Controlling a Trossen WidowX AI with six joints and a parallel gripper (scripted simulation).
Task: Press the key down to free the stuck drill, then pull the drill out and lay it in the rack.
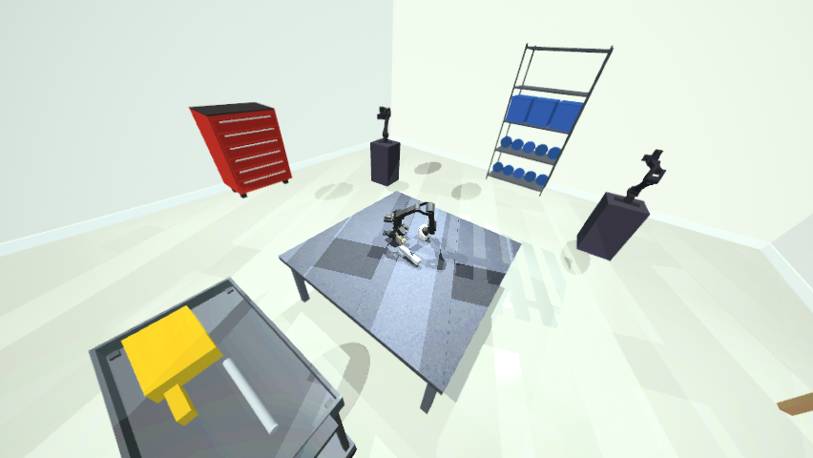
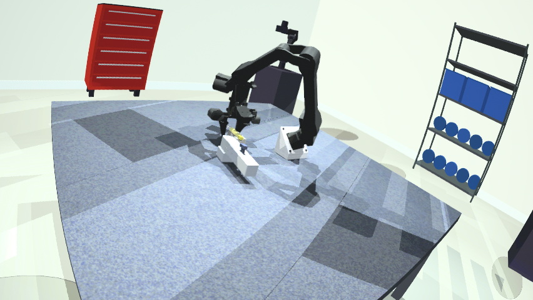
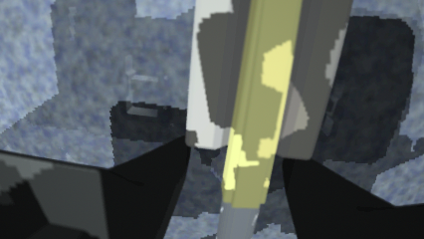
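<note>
Now: gripper tip 40 mm to the right of the drill, 40 mm below it and 10 mm short of it. Round my gripper tip: white block (190 mm to the left, 130 mm ahead, 30 mm above); then dark key (220 mm to the left, 140 mm ahead, 50 mm above).
</note>
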